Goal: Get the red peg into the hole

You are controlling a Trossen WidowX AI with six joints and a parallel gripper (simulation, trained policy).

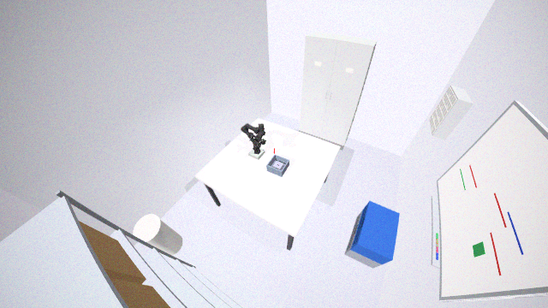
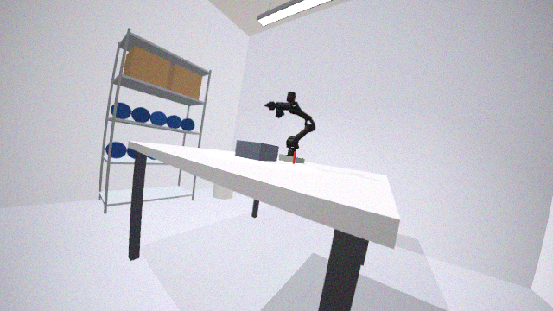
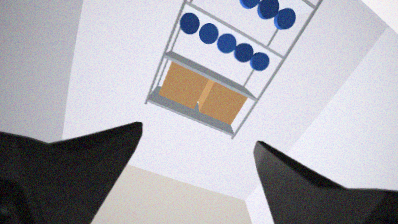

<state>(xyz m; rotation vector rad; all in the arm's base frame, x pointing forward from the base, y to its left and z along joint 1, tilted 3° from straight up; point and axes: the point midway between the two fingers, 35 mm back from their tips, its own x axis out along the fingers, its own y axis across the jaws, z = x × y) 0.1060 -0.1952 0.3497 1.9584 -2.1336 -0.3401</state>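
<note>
The red peg lies 9 cm ahead of my gripper tip, 30 cm to the left of it and 37 cm below it. Also, from my gripper tip: grey box: 22 cm ahead, 10 cm to the left, 38 cm below; then pale plate: 22 cm ahead, 10 cm to the left, 36 cm below.
</note>
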